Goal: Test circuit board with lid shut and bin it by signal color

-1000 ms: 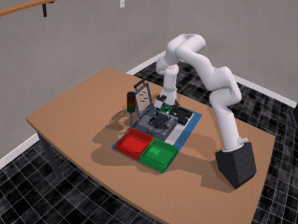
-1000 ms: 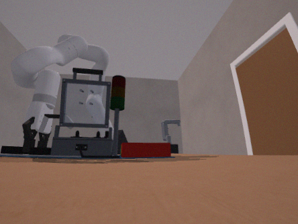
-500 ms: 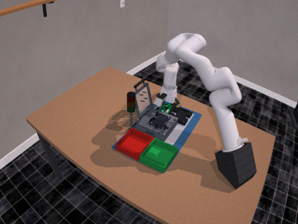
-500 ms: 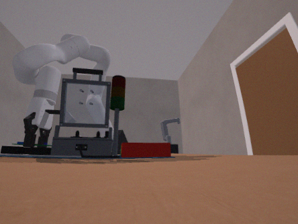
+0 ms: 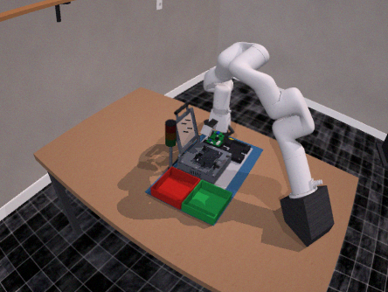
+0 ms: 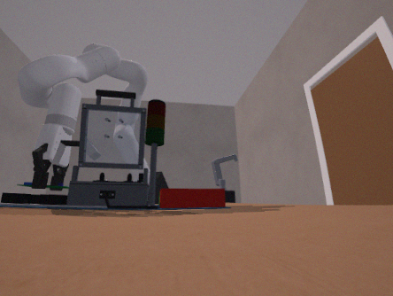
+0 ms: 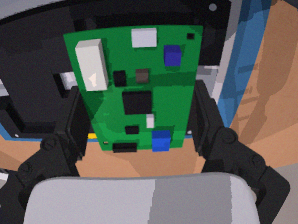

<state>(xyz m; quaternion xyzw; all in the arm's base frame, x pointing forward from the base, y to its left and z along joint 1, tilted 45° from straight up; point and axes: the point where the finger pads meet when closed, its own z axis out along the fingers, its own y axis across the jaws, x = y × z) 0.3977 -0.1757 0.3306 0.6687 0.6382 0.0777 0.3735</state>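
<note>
The tester plate lies 18 cm to the left of my hand and 2 cm above it. The rest, counted from my hand: tester lid 15 cm to the left, 13 cm above, 12 cm ahead; green circuit board right at my hand; black latch block 24 cm to the left, 5 cm behind, 3 cm above.
</note>
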